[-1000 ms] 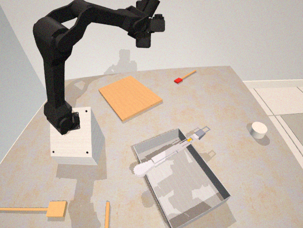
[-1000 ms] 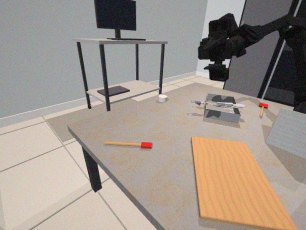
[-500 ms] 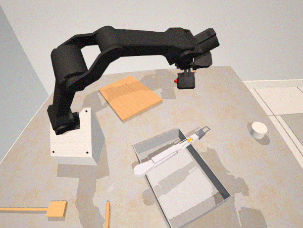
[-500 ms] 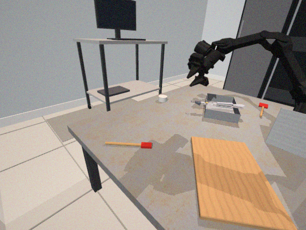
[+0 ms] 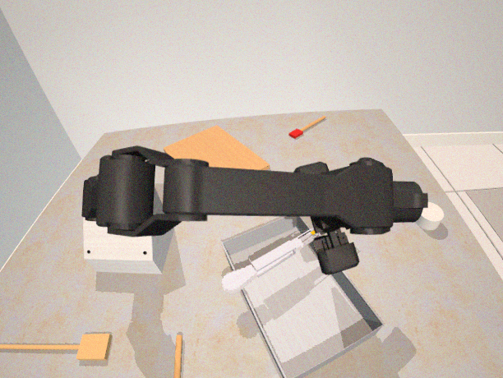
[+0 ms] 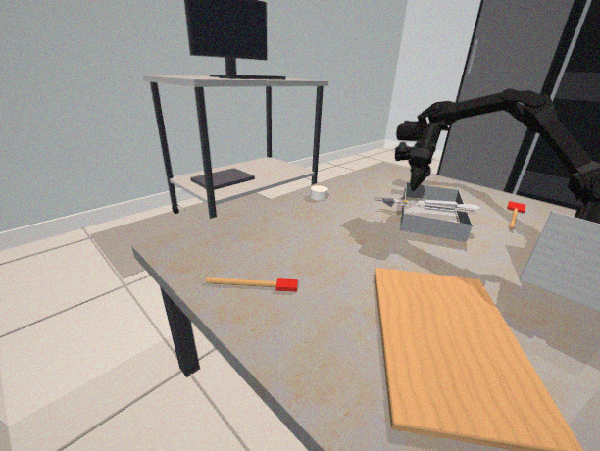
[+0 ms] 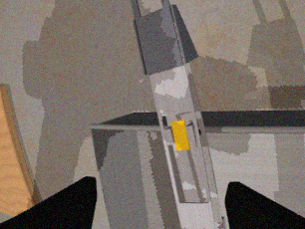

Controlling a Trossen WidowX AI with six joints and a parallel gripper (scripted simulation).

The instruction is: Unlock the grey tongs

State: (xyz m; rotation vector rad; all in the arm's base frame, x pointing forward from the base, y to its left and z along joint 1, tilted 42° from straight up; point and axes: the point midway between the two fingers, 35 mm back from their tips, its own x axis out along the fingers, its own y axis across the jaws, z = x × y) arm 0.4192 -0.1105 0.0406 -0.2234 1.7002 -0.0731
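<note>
The yellow lock piece is 40 mm below my gripper tip, 10 mm to the left of it and 10 mm ahead of it. Also, from my gripper tip: grey roasting tin 90 mm to the right, 80 mm below, 50 mm behind; then wooden board 430 mm to the left, 250 mm behind, 100 mm below.
</note>
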